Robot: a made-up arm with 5 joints.
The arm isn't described. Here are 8 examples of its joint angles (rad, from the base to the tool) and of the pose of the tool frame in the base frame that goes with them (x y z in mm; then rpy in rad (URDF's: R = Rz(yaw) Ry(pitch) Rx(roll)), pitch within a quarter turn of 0, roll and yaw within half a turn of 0).
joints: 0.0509 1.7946 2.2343 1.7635 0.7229
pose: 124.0 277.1 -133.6 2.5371 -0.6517 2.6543
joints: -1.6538 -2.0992 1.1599 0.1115 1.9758
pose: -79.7 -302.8 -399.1 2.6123 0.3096 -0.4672
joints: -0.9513 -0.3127 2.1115 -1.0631 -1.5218
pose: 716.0 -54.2 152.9 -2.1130 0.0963 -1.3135
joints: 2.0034 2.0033 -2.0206 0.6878 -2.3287
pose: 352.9 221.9 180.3 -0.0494 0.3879 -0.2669
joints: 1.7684 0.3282 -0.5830 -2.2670 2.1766
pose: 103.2 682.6 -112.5 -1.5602 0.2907 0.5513
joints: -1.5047 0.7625 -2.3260 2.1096 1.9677
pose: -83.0 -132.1 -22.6 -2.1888 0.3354 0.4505
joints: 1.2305 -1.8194 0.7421 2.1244 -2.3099
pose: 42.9 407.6 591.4 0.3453 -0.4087 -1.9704
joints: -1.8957 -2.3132 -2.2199 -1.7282 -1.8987
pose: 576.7 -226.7 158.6 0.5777 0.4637 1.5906
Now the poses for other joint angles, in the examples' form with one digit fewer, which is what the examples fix.
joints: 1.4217 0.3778 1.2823 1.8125 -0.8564
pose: 800 243 -87 -2.322 1.104 -1.908
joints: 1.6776 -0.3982 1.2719 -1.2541 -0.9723
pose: 744 490 -22 1.138 -0.637 2.200
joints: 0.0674 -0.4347 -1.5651 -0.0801 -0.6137
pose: -116 131 300 1.609 -0.938 -2.036
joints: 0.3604 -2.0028 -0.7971 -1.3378 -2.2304
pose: 417 360 663 -0.870 0.851 0.228
